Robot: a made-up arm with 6 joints. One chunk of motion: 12 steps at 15 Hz.
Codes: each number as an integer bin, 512 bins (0 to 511) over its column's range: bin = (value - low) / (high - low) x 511, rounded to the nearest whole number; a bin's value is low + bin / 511 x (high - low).
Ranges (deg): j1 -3.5..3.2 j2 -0.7..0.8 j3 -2.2..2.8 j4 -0.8..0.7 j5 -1..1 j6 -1..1
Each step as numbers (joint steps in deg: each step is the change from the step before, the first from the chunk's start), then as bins.
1 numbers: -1.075 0.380 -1.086 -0.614 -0.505 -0.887
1 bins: 185 368 114 63 126 29
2 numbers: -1.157 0.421 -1.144 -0.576 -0.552 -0.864
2 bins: 179 382 108 76 114 35
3 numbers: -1.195 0.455 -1.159 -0.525 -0.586 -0.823
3 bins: 176 393 106 94 106 45
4 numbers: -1.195 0.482 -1.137 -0.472 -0.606 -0.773
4 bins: 176 403 109 112 101 58
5 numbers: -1.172 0.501 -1.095 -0.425 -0.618 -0.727
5 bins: 178 409 113 128 98 70
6 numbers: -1.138 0.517 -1.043 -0.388 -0.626 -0.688
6 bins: 180 415 118 140 96 80
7 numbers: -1.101 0.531 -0.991 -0.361 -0.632 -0.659
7 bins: 183 419 124 150 94 87
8 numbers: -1.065 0.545 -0.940 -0.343 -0.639 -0.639
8 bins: 186 424 129 156 92 92
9 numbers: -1.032 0.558 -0.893 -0.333 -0.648 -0.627
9 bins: 188 429 134 159 90 95
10 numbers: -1.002 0.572 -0.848 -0.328 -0.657 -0.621
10 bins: 191 433 138 161 88 97
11 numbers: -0.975 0.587 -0.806 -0.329 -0.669 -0.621
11 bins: 193 438 142 160 85 97
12 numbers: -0.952 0.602 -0.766 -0.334 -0.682 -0.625
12 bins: 194 444 147 159 81 96
